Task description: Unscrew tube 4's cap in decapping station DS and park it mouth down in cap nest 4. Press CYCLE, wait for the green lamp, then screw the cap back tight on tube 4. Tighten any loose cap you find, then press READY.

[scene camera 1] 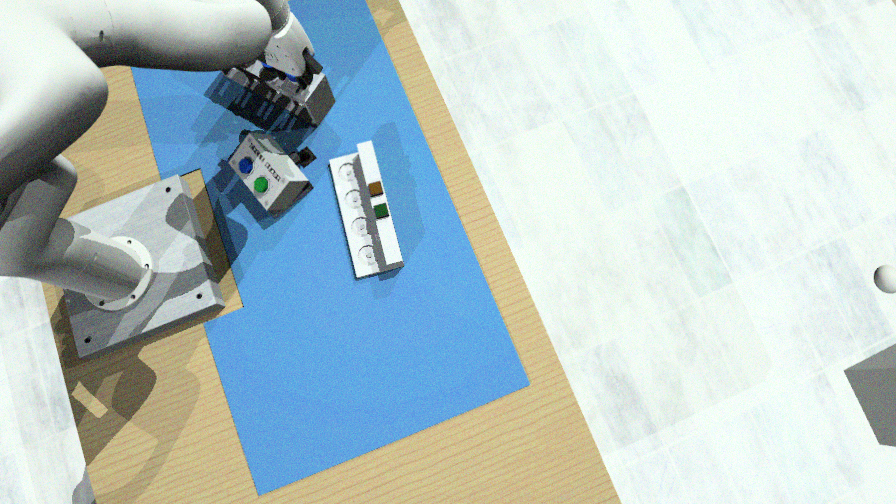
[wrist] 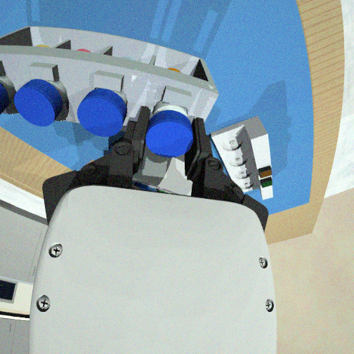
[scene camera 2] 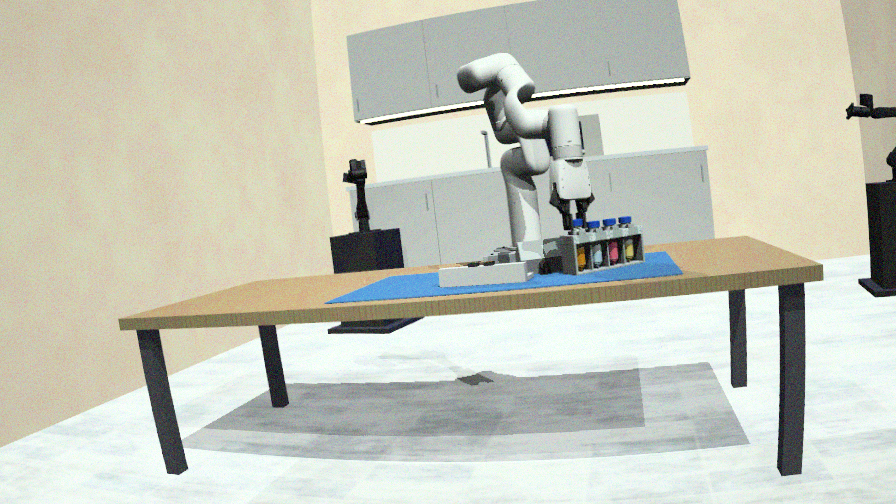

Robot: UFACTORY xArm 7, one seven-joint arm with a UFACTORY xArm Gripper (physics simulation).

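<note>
My gripper (scene camera 1: 289,77) (scene camera 2: 574,223) (wrist: 168,125) is shut on the blue cap (wrist: 169,134) of the end tube, the one with orange liquid (scene camera 2: 581,257), at the rack (scene camera 1: 320,103) (scene camera 2: 569,255) (wrist: 205,95). A pale neck ring shows beside this cap in the wrist view. Other blue caps (wrist: 101,111) (wrist: 39,102) sit along the rack. The white nest strip (scene camera 1: 388,241) (scene camera 2: 482,275) (wrist: 257,130) has round nests with no caps on them. A grey box (scene camera 1: 285,181) carries a blue button (scene camera 1: 245,164) and a green button (scene camera 1: 260,184). Tube numbers are not readable.
A small black fixture (scene camera 1: 305,156) stands between the grey box and the nest strip. The strip's raised wall bears a brown square (scene camera 1: 374,188) and a dark green square (scene camera 1: 380,210). The robot's base plate (scene camera 1: 187,250) is left of the blue mat (scene camera 1: 375,376).
</note>
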